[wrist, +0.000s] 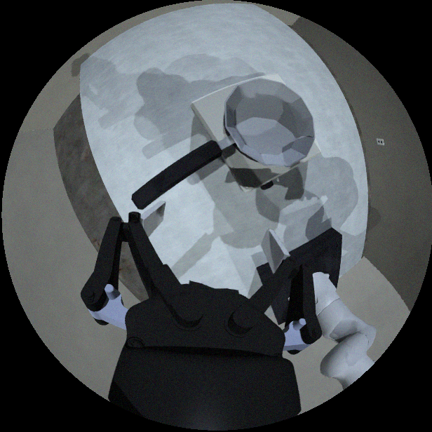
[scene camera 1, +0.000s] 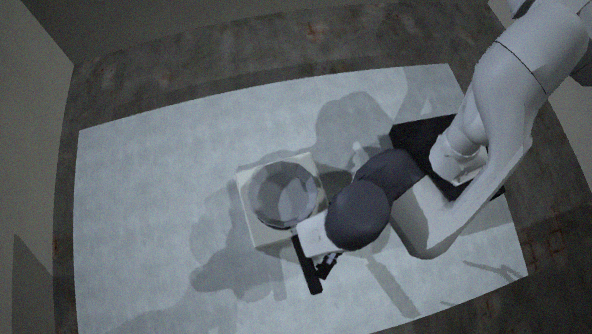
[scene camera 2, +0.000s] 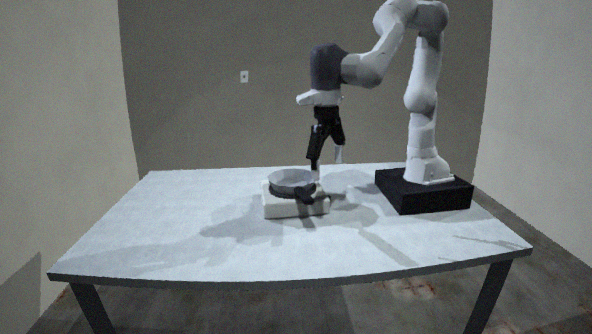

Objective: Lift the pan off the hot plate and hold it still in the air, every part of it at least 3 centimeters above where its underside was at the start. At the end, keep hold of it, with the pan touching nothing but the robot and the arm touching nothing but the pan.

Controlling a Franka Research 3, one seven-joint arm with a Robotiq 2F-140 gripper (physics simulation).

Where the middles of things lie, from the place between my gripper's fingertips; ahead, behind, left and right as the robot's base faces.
Scene:
My hand is 110 mm short of the grey round pan [scene camera 1: 282, 194], 80 mm above it and 70 mm to the left of it. From my hand the other things lie so: cream hot plate [scene camera 1: 263, 236]: 170 mm to the right, 160 mm below, 110 mm ahead.

